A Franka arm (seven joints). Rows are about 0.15 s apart.
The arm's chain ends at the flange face. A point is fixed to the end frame.
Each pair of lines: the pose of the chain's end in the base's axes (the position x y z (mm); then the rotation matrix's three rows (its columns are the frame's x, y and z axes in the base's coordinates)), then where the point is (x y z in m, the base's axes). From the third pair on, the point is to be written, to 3 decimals.
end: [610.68, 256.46, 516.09], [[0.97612, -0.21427, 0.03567], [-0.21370, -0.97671, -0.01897], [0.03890, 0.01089, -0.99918]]
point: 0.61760 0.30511 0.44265
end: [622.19, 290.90, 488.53], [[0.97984, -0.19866, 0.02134], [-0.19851, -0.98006, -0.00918], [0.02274, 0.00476, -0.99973]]
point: 0.62727 0.34033 0.41546
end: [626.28, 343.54, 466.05], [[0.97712, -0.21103, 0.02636], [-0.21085, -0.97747, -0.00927], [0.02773, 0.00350, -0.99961]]
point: 0.632 0.393 0.393
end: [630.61, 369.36, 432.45], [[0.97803, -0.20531, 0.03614], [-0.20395, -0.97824, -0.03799], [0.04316, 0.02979, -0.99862]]
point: 0.637 0.417 0.358
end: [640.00, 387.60, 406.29], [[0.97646, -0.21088, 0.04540], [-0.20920, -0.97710, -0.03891], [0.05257, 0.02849, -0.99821]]
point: 0.647 0.435 0.332
